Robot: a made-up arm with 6 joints.
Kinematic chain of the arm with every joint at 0, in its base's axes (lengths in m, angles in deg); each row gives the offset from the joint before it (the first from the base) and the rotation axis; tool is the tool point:
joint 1: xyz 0 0 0.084 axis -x
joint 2: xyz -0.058 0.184 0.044 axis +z
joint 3: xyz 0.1 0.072 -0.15 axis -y
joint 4: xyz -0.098 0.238 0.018 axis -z
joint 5: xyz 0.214 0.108 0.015 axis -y
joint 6: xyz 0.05 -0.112 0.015 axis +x
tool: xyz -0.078 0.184 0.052
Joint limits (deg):
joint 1: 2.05..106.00
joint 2: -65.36..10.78
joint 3: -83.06..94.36
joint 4: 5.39..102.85
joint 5: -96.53..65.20
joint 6: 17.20..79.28
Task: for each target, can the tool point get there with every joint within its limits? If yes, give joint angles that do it. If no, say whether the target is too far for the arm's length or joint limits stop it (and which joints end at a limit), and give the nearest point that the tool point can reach.
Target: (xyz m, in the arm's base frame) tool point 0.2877 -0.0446 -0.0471
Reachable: yes | joints 95.29 -28.80 -14.47 55.04 -60.38 26.20
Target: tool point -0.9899 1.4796 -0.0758
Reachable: no: too far | nearest point -0.2041 0.6071 0.0184 | short by 1.178 m
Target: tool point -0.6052 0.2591 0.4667
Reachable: no: joint limits stop it (at a limit: joint 1, joint 2, joint 3) | nearest point -0.2123 0.3956 0.1860 | short by 0.502 m
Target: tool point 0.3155 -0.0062 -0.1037
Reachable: yes | joints 90.59 -35.62 -47.05 54.19 5.97 48.81
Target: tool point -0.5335 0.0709 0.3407
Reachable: no: joint limits stop it (at a limit: joint 1, joint 2, joint 4, joint 6) | nearest point -0.2092 0.1913 0.1243 | short by 0.408 m
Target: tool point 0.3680 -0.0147 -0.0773
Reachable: yes | joints 59.72 -35.19 -45.03 34.92 -33.88 49.49
